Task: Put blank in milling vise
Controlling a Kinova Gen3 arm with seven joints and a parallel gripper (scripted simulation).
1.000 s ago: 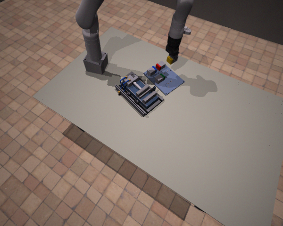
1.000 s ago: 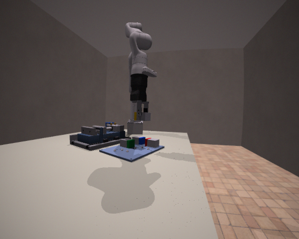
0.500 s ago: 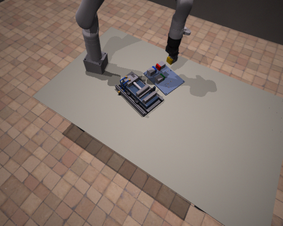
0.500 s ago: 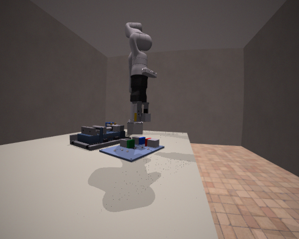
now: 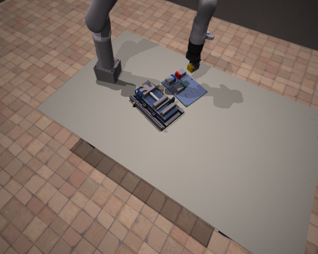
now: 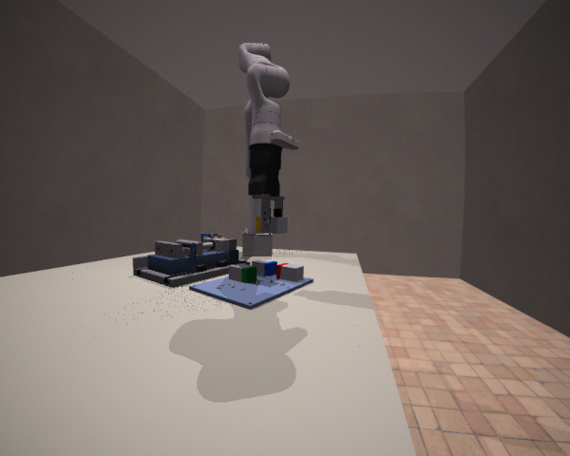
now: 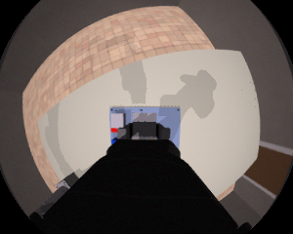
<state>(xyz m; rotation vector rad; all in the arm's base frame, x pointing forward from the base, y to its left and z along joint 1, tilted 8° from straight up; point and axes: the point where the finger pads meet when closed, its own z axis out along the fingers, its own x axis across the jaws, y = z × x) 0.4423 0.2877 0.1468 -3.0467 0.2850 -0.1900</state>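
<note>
The yellow-ended blank lies 20 mm below my hand. From my hand the other things lie so: green-ended blank 20 mm behind, 90 mm to the right, 150 mm below; then red-ended blank 90 mm behind, 10 mm to the left, 150 mm below; then blue plate 10 mm behind, 50 mm to the right, 170 mm below.
</note>
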